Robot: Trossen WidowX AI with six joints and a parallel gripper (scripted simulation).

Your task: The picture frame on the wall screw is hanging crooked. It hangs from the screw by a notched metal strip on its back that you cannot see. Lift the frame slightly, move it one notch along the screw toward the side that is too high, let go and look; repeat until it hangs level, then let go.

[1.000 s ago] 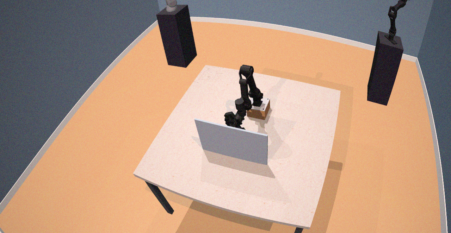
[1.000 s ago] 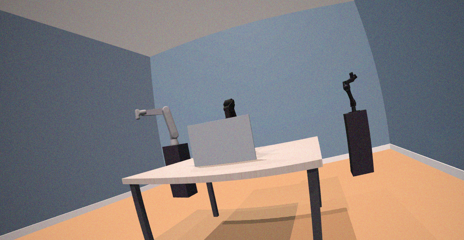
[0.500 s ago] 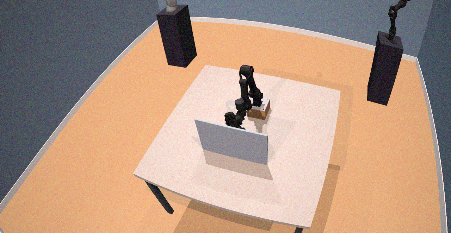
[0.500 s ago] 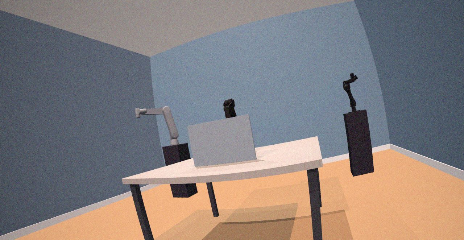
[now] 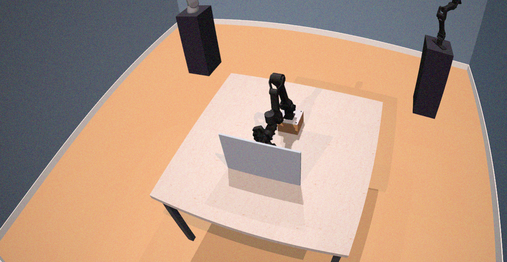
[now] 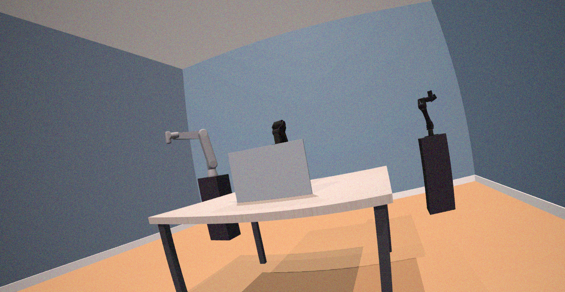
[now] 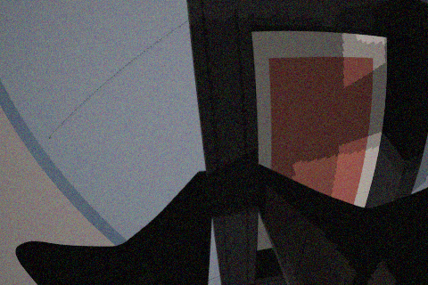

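Right now the picture frame is 5 cm below my gripper tip and 3 cm to the left of it. From my gripper tip the other things lie so: grey wall panel (6 cm below, 2 cm ahead, 1 cm to the left).
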